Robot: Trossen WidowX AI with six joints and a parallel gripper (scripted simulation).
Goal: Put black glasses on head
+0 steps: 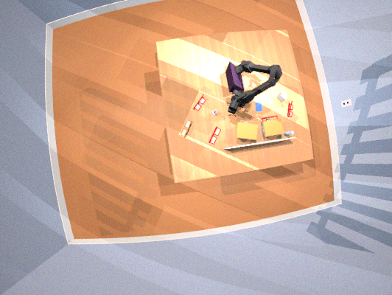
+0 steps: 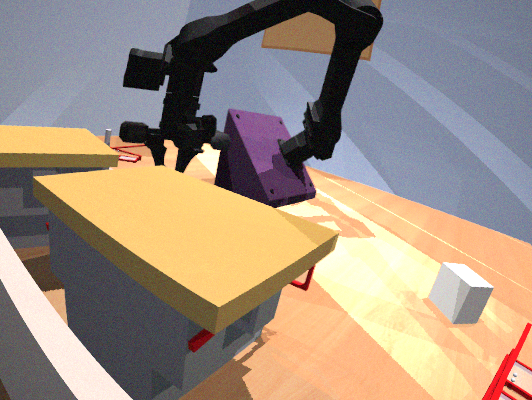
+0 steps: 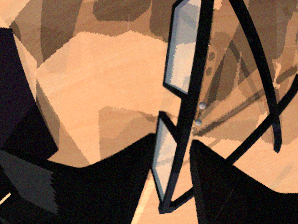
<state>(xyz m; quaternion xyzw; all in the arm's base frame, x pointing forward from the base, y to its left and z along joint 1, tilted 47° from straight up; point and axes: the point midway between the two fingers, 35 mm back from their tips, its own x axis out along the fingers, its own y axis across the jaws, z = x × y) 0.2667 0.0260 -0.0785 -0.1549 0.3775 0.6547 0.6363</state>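
The grey cylinder is 150 mm to the right of my gripper tip, 60 mm ahead of it and 10 mm above it. The rest, counted from my gripper tip: display head (310 mm to the left, 180 mm ahead, 40 mm above); blue card (250 mm to the left, 10 mm below, 10 mm ahead); white bar (330 mm ahead, 220 mm to the left, 40 mm above).
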